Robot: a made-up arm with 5 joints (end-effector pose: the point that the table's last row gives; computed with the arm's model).
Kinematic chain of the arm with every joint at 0, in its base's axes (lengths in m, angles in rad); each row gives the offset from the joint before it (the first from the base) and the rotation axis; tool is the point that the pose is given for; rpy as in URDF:
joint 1: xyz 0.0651 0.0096 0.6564 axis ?
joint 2: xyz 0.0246 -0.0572 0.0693 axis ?
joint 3: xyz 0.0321 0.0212 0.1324 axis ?
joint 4: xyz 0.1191 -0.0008 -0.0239 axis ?
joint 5: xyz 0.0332 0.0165 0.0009 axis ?
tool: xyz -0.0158 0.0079 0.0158 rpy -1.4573 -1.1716 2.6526
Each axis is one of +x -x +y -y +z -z.
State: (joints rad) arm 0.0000 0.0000 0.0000 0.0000 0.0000
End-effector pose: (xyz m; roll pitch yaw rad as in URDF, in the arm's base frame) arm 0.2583 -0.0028 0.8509 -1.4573 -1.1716 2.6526
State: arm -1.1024 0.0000 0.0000 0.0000 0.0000
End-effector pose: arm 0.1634 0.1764 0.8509 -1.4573 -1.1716 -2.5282
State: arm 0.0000 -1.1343 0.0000 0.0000 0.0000
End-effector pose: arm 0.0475 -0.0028 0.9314 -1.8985 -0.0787 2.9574
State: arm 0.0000 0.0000 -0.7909 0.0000 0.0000
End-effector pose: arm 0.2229 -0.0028 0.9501 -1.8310 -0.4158 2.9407
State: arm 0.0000 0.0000 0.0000 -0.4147 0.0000
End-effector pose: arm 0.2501 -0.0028 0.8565 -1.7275 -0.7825 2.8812
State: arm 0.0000 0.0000 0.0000 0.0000 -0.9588
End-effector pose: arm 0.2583 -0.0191 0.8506 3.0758 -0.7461 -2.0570
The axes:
joint 1: -z
joint 2: +y
joint 3: +y
joint 4: +y
joint 5: -x

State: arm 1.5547 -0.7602 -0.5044 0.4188 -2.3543
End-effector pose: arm 0.0285 -0.0213 0.9601 -2.7442 0.6463 -2.9207
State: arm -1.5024 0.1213 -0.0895 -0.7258 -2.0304
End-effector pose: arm 0.1169 0.2100 0.8374 -2.9299 0.4201 -0.1859
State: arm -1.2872 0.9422 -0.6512 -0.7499 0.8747
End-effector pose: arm 0.1440 0.2691 0.7327 -1.0320 -0.2548 -2.8734
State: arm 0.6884 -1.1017 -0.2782 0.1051 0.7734
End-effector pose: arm 0.0364 0.0286 0.9452 -1.7344 0.1740 1.5486
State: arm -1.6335 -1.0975 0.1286 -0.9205 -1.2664
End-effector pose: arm 0.0986 0.0022 0.9117 -1.6649 0.4858 -0.3078
